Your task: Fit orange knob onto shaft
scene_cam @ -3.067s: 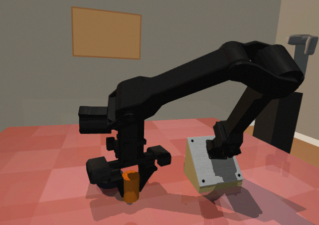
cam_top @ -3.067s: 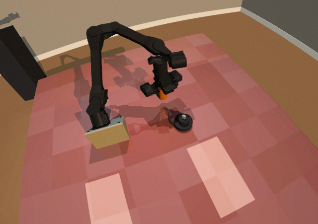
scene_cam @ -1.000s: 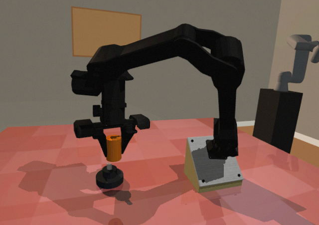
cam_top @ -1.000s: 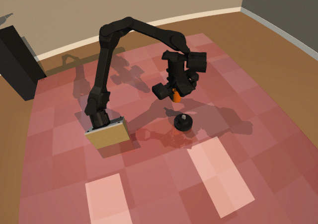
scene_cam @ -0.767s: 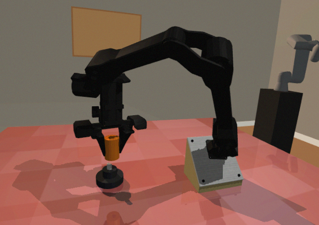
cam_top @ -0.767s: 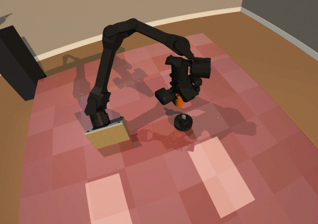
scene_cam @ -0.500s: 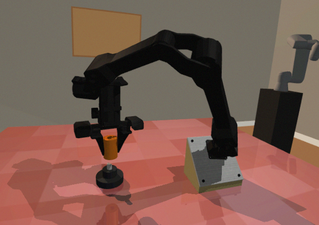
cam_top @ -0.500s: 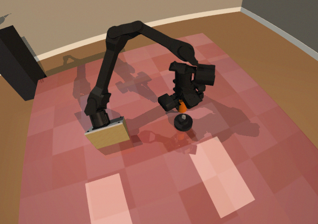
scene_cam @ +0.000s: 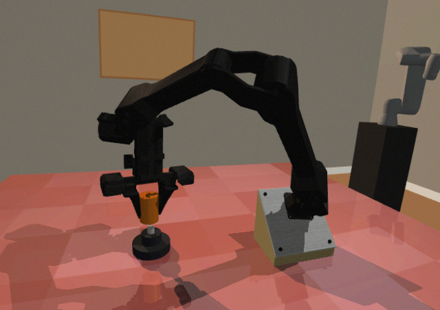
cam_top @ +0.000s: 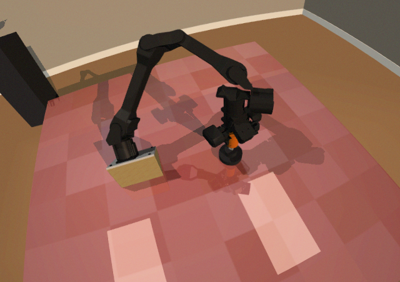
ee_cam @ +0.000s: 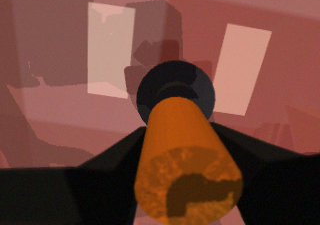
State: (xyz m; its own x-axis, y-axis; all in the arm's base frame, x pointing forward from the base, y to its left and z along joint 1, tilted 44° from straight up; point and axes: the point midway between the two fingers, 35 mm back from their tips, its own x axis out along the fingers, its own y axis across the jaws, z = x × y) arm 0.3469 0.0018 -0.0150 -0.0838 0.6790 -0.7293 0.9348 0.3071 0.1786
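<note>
Right now my gripper tip is 50 mm above the pedestal. From my gripper tip the other things lie so: orange knob: 30 mm above.
</note>
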